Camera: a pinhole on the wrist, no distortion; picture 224 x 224 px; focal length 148.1 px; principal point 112.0 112.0 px. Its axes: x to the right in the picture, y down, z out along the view. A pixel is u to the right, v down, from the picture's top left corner.
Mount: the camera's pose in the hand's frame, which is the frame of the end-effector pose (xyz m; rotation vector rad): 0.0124 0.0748 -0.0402 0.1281 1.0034 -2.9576
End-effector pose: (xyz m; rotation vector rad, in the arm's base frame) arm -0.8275 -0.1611 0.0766 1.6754 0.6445 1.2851
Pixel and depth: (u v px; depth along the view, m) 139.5 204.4 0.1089
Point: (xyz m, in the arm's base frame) -0.8237 -0.1520 0.0306
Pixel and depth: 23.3 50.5 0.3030
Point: -0.4994 -0.1179 0.1286
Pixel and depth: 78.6 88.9 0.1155
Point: -0.7599 -0.1674 0.1032
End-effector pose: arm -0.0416 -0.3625 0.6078 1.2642 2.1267 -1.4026
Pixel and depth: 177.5 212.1 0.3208
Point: -0.2058 -0.5347 0.8388
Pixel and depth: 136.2 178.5 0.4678
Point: -0.3304 -0.6260 0.7934
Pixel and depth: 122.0 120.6 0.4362
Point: -0.2417 -0.6598 0.6251
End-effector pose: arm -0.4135 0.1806 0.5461 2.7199 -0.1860 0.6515
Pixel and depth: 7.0 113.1 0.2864
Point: -0.1366 0.1968 0.4361
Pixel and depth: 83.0 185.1 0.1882
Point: -0.3326 0.2656 0.4846
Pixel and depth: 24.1 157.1 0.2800
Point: -0.1776 0.2767 0.4521
